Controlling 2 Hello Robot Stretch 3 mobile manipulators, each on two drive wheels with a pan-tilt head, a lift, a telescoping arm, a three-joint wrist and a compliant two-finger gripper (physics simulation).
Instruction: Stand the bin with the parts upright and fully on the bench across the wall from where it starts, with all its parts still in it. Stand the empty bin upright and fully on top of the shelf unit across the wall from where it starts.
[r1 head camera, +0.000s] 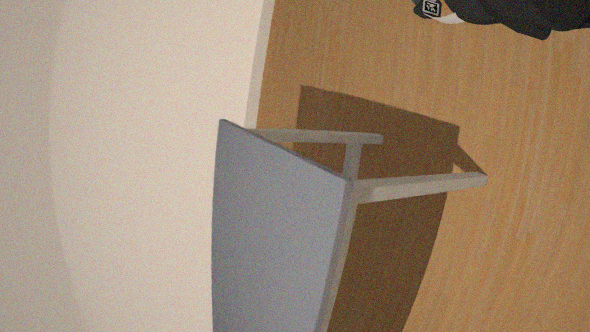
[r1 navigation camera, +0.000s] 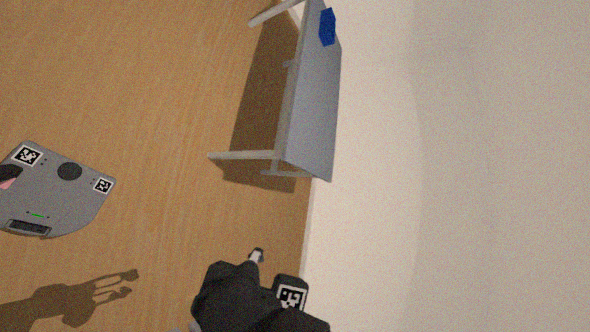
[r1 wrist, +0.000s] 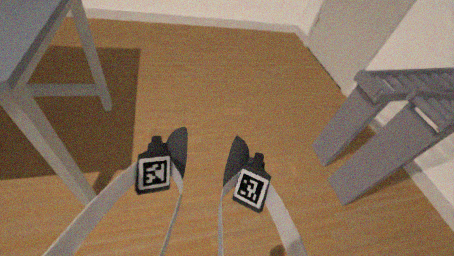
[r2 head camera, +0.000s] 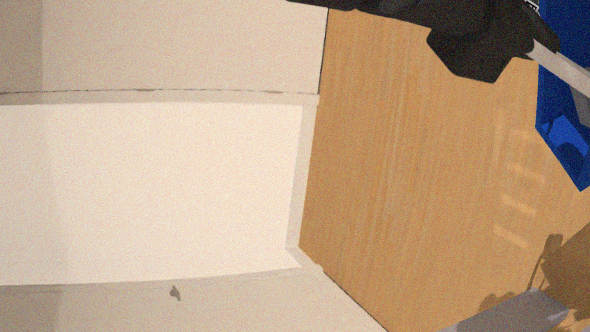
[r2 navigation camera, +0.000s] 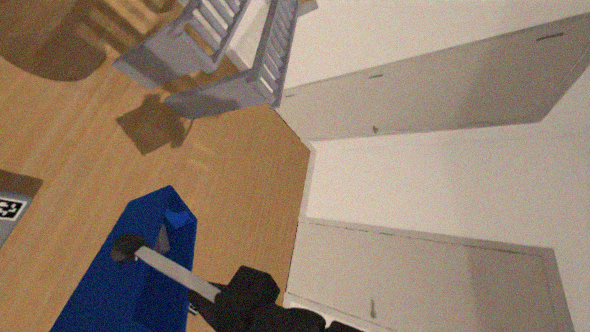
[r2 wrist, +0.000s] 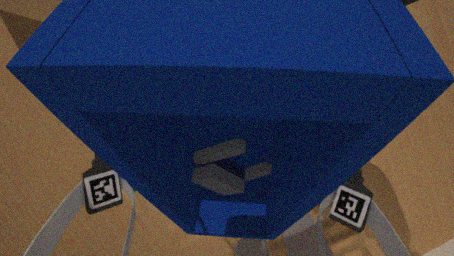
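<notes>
r1's gripper (r1 wrist: 206, 156) is open and empty above the floor, between a bench and a slatted unit in the r1 wrist view. The bench (r1 head camera: 280, 225) (r1 navigation camera: 312, 100) (r1 wrist: 22, 30) has a grey top and pale legs and stands against a wall. A blue bin (r1 navigation camera: 327, 27) sits on its far end; its inside cannot be made out. r2's gripper (r2 wrist: 227, 172) is shut on the bin with the parts, its fingers on opposite sides. This blue bin (r2 head camera: 550, 110) (r2 navigation camera: 90, 290) (r2 wrist: 225, 95) is held above the floor. Several small grey-brown parts (r2 wrist: 220, 181) lie inside.
The grey slatted unit (r1 wrist: 345, 130) (r2 navigation camera: 215, 100) stands by a wall; whether it is the shelf unit I cannot tell. Its side also shows low in the r2 head view (r2 head camera: 515, 310). A robot base (r1 navigation camera: 55, 200) is at the left. A wall corner lies beyond r2's bin.
</notes>
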